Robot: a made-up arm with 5 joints.
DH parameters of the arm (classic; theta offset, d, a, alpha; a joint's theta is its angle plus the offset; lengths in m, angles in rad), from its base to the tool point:
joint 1: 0 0.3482 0 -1.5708
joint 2: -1.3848 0 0.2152 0
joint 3: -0.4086 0 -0.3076 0
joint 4: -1.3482 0 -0.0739 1.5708
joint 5: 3.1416 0.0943 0 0
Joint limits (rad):
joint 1: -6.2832..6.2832
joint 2: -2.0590..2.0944
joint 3: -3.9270..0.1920
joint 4: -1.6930..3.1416
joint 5: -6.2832..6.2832
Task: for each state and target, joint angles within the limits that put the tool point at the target. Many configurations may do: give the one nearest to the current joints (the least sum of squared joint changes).
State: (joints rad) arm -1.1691 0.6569 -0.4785 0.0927 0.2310
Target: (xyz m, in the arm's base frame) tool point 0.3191 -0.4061 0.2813
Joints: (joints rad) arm -0.9048 0.6245 -1.3182 0.0230 0.2310
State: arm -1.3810 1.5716 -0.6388 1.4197 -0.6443
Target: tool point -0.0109 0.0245 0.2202
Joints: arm -1.1522 1.0871 -0.3773 2.2647 -0.6443
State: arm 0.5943 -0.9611 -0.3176 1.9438 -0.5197
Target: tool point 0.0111 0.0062 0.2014
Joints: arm 0.5095 -0.5430 0.1920 1.7358 -0.5197
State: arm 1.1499 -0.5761 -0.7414 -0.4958 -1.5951
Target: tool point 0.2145 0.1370 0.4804
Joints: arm 0.5684 -0.7705 -0.1621 -0.6707 -1.5951
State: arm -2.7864 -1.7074 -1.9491 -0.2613 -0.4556
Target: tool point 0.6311 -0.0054 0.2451
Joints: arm -3.1502 -1.9837 -2.5687 0.2042 -0.4556
